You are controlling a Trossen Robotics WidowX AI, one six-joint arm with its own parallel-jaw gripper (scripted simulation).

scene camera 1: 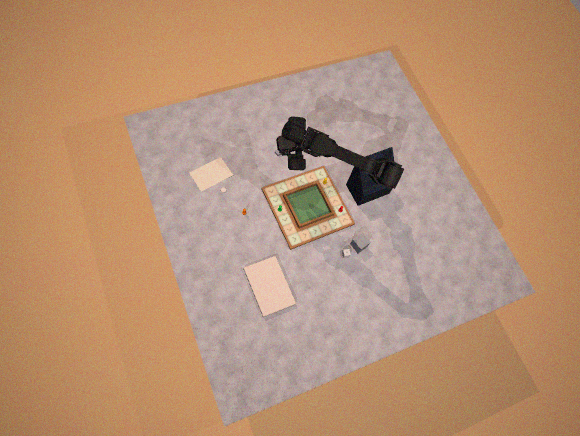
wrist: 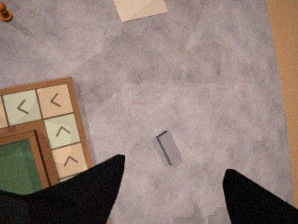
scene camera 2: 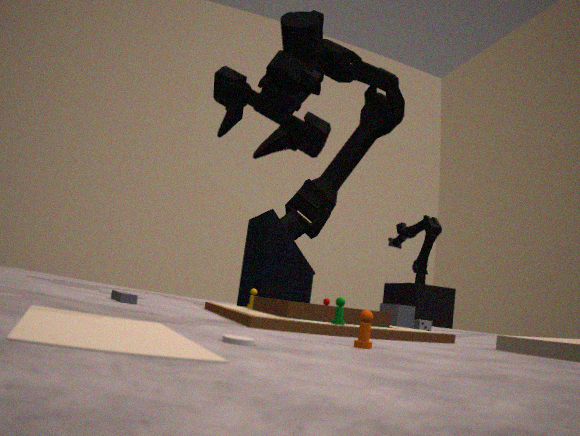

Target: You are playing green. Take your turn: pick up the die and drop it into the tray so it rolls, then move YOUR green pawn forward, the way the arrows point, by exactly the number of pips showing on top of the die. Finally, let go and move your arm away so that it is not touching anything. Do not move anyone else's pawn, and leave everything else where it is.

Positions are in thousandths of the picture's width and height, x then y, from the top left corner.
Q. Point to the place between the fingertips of the gripper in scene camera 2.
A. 408,334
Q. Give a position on a green tray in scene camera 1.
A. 532,469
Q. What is the gripper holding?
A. Nothing.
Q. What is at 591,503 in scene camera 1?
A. A corner square.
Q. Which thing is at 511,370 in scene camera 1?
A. The gripper.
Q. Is the gripper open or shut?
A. Open.
